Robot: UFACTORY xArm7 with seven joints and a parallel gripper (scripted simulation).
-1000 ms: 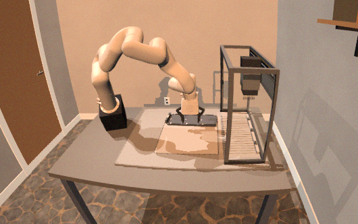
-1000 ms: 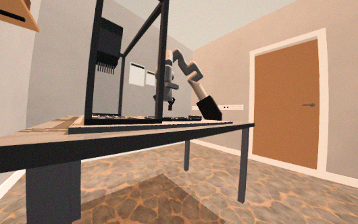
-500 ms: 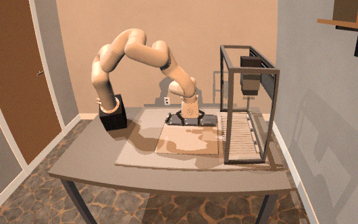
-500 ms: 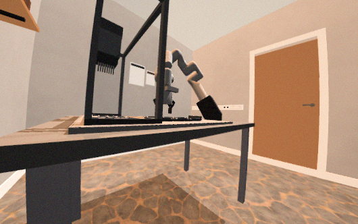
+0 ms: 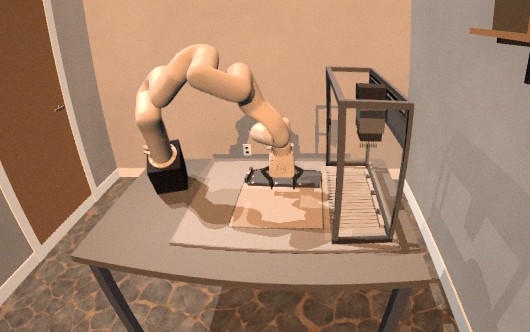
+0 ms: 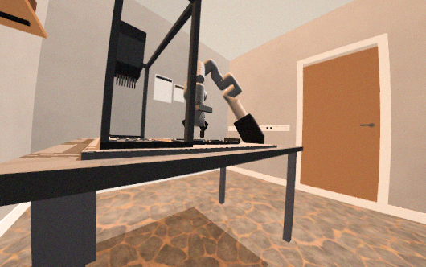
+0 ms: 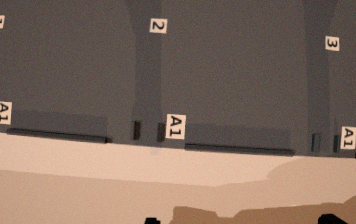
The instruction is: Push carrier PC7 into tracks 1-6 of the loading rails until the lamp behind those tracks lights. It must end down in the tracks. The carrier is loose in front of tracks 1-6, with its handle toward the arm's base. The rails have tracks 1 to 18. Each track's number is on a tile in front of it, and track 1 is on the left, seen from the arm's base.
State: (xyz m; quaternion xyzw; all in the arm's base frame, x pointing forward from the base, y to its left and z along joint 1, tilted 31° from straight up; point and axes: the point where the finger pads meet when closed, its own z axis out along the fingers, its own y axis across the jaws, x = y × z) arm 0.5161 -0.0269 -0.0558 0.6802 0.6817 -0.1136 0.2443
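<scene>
Right now the tan sheet is 1 cm behind my hand, 3 cm to the right of it and 3 cm below it. From my hand the other things lie so: carrier PC7: 11 cm to the left, 2 cm below.
</scene>
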